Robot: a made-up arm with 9 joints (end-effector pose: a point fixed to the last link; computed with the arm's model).
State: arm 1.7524 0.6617 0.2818 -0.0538 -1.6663 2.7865 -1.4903 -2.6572 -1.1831
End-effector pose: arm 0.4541 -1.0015 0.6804 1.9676 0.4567 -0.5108
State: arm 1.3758 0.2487 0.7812 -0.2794 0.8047 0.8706 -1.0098 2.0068 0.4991
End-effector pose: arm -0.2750 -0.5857 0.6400 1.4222 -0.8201 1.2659
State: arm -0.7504 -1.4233 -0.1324 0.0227 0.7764 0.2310 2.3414 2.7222 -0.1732
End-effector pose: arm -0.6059 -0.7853 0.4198 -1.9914 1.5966 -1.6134
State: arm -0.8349 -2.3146 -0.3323 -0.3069 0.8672 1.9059 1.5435 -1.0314 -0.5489
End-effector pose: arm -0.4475 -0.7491 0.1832 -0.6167 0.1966 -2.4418
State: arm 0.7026 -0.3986 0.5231 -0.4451 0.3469 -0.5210 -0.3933 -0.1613 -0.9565
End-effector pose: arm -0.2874 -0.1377 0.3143 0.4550 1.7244 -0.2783
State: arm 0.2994 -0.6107 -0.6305 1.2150 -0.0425 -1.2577 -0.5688 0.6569 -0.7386
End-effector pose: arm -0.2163 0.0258 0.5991 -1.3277 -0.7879 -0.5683
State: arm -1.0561 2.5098 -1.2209 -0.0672 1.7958 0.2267 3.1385 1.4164 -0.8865
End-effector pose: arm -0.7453 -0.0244 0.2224 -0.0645 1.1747 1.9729
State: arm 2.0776 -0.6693 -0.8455 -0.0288 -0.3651 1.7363 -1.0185 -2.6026 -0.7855
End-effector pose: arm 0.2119 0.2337 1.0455 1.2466 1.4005 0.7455
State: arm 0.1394 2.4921 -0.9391 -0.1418 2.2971 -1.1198 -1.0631 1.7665 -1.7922
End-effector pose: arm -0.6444 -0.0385 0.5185 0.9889 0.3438 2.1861
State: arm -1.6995 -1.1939 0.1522 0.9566 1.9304 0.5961 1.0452 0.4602 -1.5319
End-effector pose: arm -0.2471 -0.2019 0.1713 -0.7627 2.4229 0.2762
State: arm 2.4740 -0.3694 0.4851 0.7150 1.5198 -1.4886 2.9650 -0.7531 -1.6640
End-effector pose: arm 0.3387 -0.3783 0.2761 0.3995 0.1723 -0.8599
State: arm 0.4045 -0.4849 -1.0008 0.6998 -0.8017 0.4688 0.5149 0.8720 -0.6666
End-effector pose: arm -0.9102 -0.4811 -0.1768 0.4407 0.7457 -1.9227
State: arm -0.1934 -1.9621 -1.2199 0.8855 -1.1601 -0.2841 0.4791 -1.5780 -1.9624
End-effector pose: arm 0.2866 -0.1199 -0.4404 -1.4755 -0.2390 -0.9783
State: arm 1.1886 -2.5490 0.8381 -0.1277 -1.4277 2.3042 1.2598 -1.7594 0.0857
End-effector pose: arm 0.3463 1.0348 0.3248 0.0408 -0.2544 0.7348
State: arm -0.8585 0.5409 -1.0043 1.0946 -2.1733 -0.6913 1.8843 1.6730 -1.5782
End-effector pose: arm 0.6577 -0.9018 -0.1511 1.9331 -0.5435 -1.3399
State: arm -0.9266 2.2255 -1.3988 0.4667 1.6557 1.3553 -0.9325 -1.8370 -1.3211
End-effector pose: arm -0.3888 -0.5110 -0.1304 -2.2404 0.7125 1.6138
